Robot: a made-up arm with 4 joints.
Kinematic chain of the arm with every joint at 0, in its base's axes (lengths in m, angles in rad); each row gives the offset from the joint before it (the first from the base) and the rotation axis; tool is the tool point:
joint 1: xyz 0 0 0.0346 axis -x
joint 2: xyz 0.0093 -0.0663 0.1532 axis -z
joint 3: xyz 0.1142 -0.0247 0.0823 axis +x
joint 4: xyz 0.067 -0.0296 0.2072 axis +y
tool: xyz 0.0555 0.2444 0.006
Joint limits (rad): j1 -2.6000..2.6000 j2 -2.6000..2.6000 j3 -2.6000..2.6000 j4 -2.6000..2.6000
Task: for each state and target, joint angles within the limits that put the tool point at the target. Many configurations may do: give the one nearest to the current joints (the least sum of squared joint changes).
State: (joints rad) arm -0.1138 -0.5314 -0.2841 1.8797
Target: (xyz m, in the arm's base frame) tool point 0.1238 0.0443 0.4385
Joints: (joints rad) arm -0.3343 -0.2592 -0.0928 1.8377
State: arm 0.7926 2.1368 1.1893 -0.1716
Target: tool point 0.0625 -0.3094 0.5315
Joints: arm 0.0509 1.8990 0.2387 0.2391
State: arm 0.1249 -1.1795 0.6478 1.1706
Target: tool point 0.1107 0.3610 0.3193
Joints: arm 0.5087 -0.5075 0.1558 1.2043
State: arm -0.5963 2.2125 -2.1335 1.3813
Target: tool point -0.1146 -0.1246 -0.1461
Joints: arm -0.8397 2.2084 -2.1324 1.4209
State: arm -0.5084 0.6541 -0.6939 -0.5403
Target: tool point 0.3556 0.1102 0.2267
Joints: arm 0.1860 0.5429 -0.9268 -0.5707
